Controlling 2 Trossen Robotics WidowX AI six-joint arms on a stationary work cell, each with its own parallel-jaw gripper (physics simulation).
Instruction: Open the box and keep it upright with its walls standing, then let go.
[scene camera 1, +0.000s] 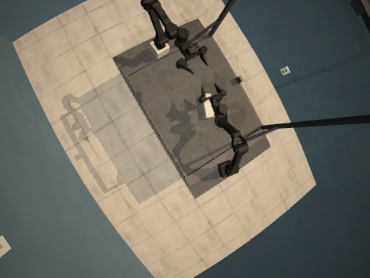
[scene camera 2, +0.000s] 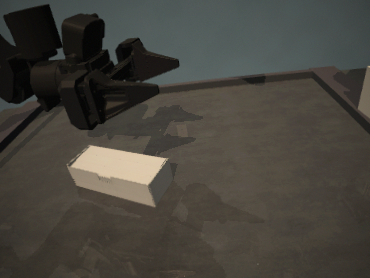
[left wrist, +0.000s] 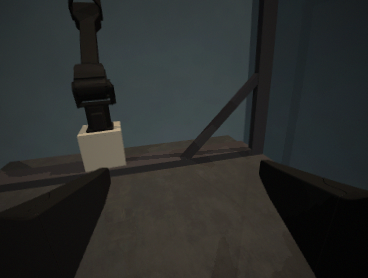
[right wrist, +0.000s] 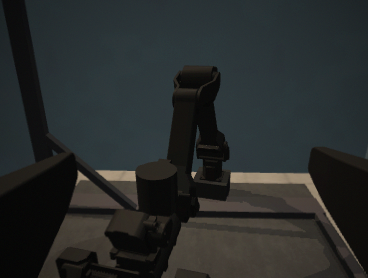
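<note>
The white box (scene camera 1: 208, 108) (scene camera 2: 117, 166) stands upright on the dark table, with its lid closed flat on top and a small tab at its long front wall. My left gripper (scene camera 1: 210, 88) (scene camera 2: 169, 77) (left wrist: 185, 171) is open and empty. It hangs above the table, over and beyond the box as scene camera 2 shows it, apart from it. In scene camera 1 it partly covers one end of the box. My right gripper (scene camera 1: 199, 68) is open and empty, above the table farther up in scene camera 1. The box does not show in either wrist view.
The dark table (scene camera 1: 155, 95) (scene camera 2: 300, 200) has a raised rim. The right arm's white base block (scene camera 1: 159, 49) (left wrist: 102, 149) stands at one end, and the left arm's dark base (right wrist: 212, 185) at the other. Dark frame posts (left wrist: 264, 75) (right wrist: 25, 75) rise at the table's edge.
</note>
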